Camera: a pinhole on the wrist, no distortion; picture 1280 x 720 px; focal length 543.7 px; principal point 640.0 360.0 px. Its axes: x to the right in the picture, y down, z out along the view. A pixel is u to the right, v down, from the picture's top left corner.
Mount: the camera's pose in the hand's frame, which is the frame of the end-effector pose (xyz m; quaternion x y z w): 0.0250 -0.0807 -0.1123 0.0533 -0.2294 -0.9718 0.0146
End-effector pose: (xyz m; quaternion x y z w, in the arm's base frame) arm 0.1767 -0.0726 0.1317 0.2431 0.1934 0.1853 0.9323
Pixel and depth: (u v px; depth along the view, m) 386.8 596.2 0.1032
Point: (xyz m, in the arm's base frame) 0.2495 -0.1060 0.0804
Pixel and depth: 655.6 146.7 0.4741
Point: 0.1681 0.0637 0.4794
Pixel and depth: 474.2 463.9 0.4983
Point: 0.4396 -0.1156 0.4454
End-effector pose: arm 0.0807 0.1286 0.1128 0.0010 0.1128 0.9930 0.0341
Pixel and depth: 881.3 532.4 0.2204
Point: 0.1812 0.1947 0.2048
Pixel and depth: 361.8 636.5 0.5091
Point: -0.1380 0.3223 0.5644
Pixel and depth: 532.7 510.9 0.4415
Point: 0.0201 0.1997 0.4495
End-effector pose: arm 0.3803 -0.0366 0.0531 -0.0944 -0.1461 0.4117 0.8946
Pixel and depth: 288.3 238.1 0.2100
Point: 0.3984 0.1109 0.1228
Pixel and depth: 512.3 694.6 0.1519
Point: 0.4518 -0.0607 0.1526
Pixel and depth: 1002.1 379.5 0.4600
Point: 0.0174 -0.2159 0.2234
